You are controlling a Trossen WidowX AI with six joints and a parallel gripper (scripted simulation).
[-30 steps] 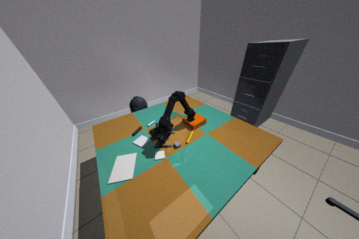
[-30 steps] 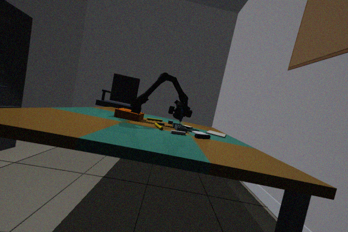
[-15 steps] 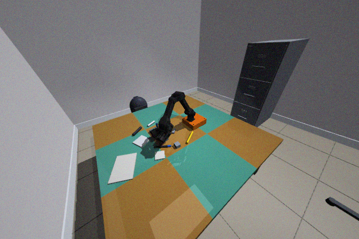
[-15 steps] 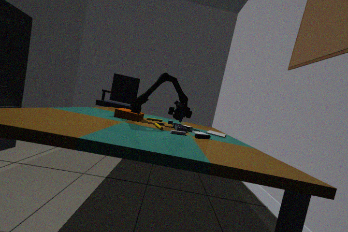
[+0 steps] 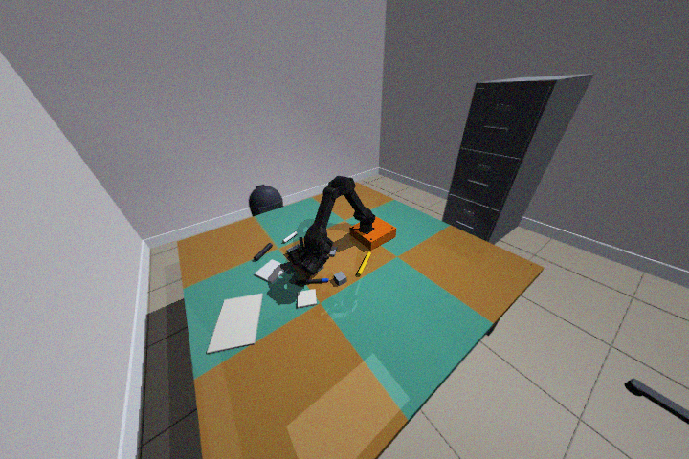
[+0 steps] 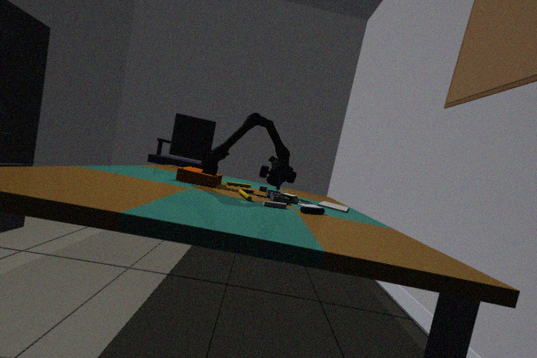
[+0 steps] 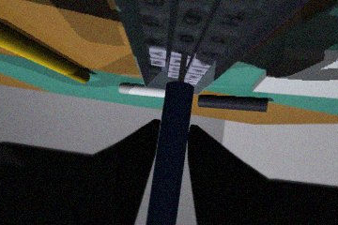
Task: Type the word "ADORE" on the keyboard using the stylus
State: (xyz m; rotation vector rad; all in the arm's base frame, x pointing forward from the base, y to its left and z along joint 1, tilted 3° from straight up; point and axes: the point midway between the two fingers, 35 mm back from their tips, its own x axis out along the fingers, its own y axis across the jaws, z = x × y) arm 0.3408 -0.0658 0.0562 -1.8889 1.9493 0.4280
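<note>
My gripper tip is now 4 cm short of the blue pen, 15 cm to the right of it and 7 cm above it. From my gripper tip the other things lie so: white marker (6 cm behind, 21 cm to the right, 7 cm below); blue stylus (1 cm below); grey cube (3 cm behind, 22 cm to the left, 6 cm below).
</note>
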